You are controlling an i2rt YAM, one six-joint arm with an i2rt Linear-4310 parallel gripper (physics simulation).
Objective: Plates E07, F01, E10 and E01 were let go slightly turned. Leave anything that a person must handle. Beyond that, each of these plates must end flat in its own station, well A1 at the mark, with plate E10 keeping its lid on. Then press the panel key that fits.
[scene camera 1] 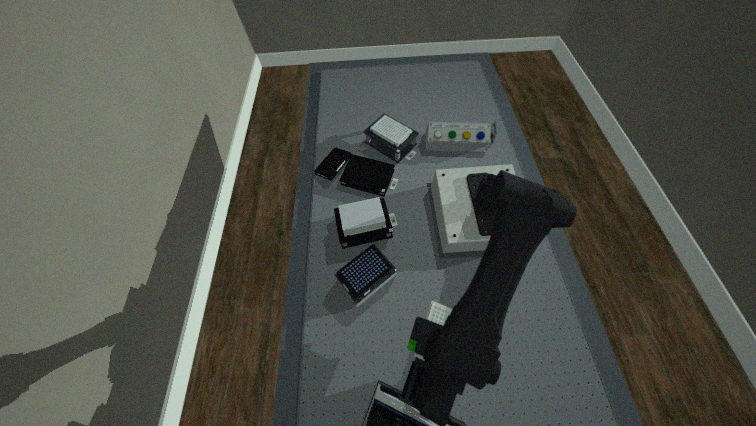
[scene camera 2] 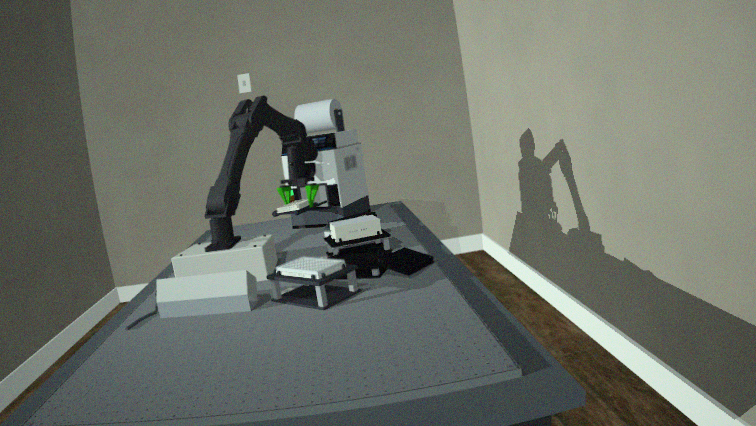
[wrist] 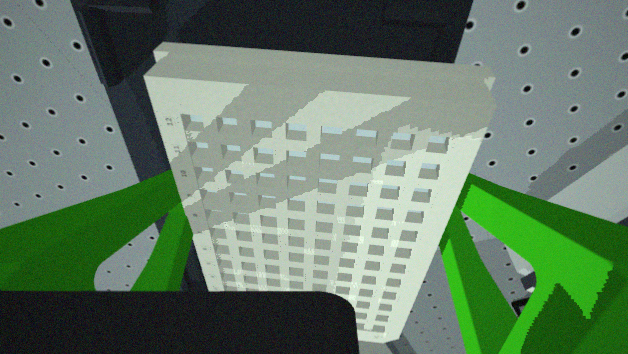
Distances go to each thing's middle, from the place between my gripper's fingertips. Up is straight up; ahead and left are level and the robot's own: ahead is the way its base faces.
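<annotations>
There's the blue-welled plate (scene camera 1: 360,273), and my hand is 30 mm above it, 190 mm to the left of it and 160 mm short of it. And there's a black plate with red wells (scene camera 2: 406,261), which is 80 mm below my hand, 600 mm to the right of it and 260 mm ahead of it.
</annotations>
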